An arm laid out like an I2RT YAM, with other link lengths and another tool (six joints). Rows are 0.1 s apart.
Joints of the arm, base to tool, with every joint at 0 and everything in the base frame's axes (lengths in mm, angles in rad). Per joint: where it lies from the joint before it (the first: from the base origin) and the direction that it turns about. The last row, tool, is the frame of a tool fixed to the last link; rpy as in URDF.
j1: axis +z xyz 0 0 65.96
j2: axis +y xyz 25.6 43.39 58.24
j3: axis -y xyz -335.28 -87.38 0
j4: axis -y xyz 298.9 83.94 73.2
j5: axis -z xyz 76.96 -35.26 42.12
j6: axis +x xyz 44.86 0 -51.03
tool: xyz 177 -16 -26 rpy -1.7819 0.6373 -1.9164
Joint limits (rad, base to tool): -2.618..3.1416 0..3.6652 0..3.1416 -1.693..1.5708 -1.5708..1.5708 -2.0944..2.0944
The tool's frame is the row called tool.
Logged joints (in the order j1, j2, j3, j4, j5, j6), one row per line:
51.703, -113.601, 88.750, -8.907, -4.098, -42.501
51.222, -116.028, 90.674, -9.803, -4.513, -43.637
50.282, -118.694, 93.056, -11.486, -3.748, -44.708
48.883, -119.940, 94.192, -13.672, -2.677, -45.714
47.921, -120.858, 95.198, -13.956, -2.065, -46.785
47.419, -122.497, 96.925, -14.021, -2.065, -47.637
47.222, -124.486, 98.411, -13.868, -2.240, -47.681
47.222, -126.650, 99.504, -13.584, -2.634, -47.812
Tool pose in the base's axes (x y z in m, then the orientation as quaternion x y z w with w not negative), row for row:
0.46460, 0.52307, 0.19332, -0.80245, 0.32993, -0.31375, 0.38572
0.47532, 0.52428, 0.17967, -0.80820, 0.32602, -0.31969, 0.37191
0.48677, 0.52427, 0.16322, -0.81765, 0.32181, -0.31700, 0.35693
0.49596, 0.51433, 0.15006, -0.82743, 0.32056, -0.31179, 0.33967
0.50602, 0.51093, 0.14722, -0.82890, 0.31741, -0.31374, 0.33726
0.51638, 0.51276, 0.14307, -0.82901, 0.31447, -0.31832, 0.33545
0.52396, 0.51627, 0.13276, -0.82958, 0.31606, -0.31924, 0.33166
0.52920, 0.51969, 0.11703, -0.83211, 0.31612, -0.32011, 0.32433
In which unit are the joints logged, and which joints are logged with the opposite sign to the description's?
The joints are logged in degrees. Opposite sign: j2, j5.
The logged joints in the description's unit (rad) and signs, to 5 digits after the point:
0.90239, 1.98271, 1.54898, -0.15546, 0.07152, -0.74178
0.89399, 2.02507, 1.58256, -0.17109, 0.07877, -0.76161
0.87759, 2.07160, 1.62413, -0.20047, 0.06541, -0.78030
0.85317, 2.09335, 1.64396, -0.23862, 0.04672, -0.79786
0.83638, 2.10937, 1.66152, -0.24358, 0.03604, -0.81655
0.82762, 2.13798, 1.69166, -0.24471, 0.03604, -0.83142
0.82418, 2.17269, 1.71760, -0.24204, 0.03910, -0.83219
0.82418, 2.21046, 1.73667, -0.23709, 0.04597, -0.83448

